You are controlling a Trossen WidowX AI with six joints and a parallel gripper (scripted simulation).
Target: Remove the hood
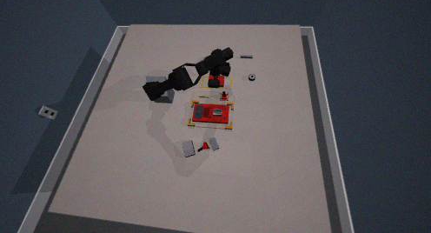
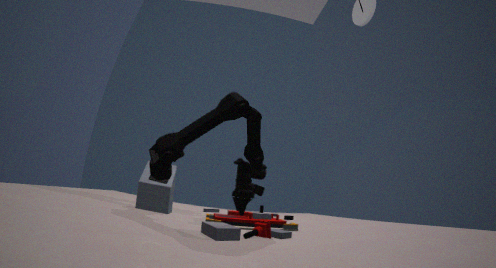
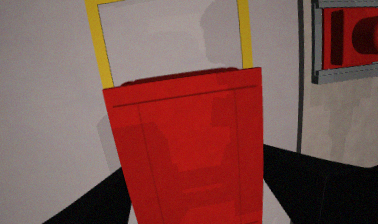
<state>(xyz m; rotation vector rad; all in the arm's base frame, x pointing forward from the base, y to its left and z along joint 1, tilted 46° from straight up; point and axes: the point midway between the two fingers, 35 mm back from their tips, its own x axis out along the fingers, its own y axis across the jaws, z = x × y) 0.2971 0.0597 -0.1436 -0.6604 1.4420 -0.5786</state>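
Right now the red hood is right at my gripper tip. From my gripper tip the other things lie so: black wheel 220 mm ahead, 50 mm to the left.
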